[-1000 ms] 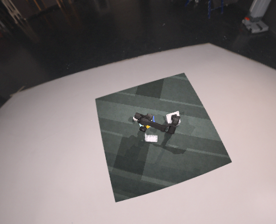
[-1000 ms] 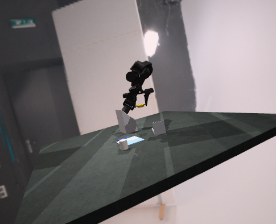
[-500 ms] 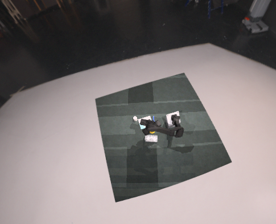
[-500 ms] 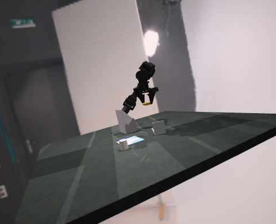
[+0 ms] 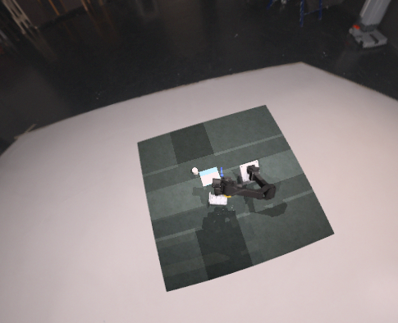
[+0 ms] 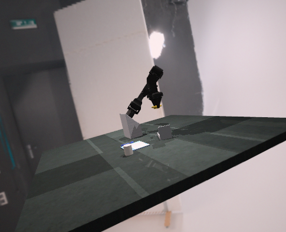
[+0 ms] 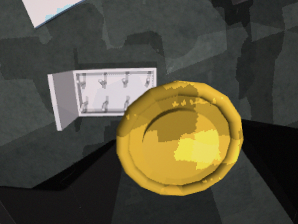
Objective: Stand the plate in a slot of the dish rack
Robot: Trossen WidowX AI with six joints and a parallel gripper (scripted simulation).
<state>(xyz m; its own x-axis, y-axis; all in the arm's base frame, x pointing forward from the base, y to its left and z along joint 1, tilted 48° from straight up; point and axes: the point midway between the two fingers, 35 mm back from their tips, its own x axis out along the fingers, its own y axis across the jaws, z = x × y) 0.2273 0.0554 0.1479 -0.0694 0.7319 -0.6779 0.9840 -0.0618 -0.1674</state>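
My gripper tip is 70 mm short of the dish rack, 20 mm to the left of it and 160 mm above it. Also, from my gripper tip: blue utensil 20 mm behind, 240 mm to the right, 180 mm below; yellow plate 10 mm above; placemat 80 mm ahead, 230 mm to the right, 180 mm below.
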